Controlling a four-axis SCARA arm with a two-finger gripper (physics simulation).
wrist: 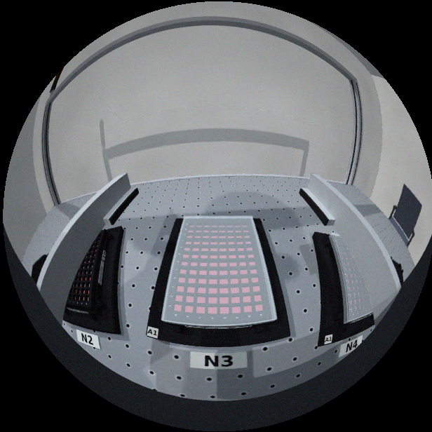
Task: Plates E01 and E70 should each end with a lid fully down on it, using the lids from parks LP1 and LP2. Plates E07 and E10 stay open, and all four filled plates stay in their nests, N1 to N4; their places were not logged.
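My gripper [218, 176] is open and empty, its two fingers wide apart above nest N3 [220, 337]. In N3 a plate with pink wells carries a clear lid [219, 255], which looks level and seated; the plate's front label is too thin to read. At the left, a dark plate [90, 275] with pink wells sits in nest N2 [114, 280]; no clear lid shows on it, and its side label is not readable. At the right, a plate in nest N4 [330, 280] has a clear lid [356, 285] over pink wells. N1 and the lid parks do not show.
Name tags mark N2 [88, 339], N3 [218, 360] and N4 [351, 346] on the perforated grey deck [137, 310]. Neighbouring nests stand on both sides of N3, partly behind my fingers. A dark chair-like object [407, 207] stands beyond the deck at the far right.
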